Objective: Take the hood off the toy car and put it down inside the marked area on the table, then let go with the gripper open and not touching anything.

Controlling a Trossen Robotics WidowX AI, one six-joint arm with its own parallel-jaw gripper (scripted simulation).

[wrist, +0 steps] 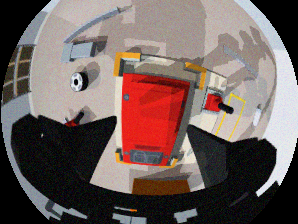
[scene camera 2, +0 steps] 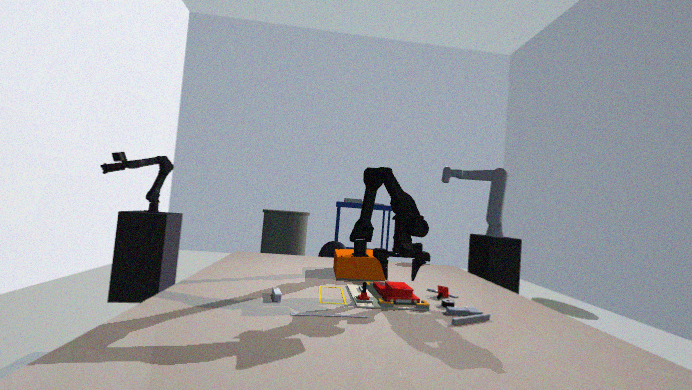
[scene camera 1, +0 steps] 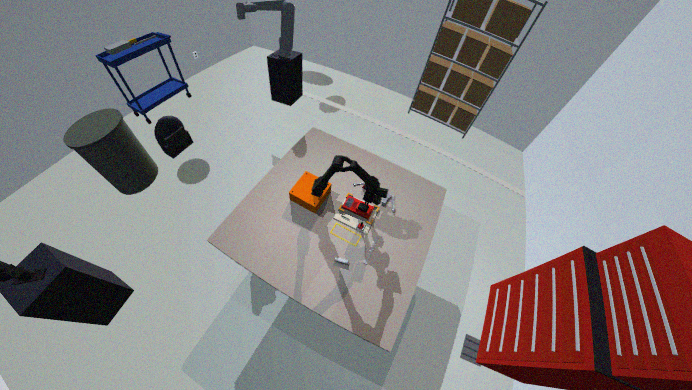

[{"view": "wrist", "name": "my gripper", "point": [153,124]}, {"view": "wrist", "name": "hood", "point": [153,109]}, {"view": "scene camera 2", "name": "my gripper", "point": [399,280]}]
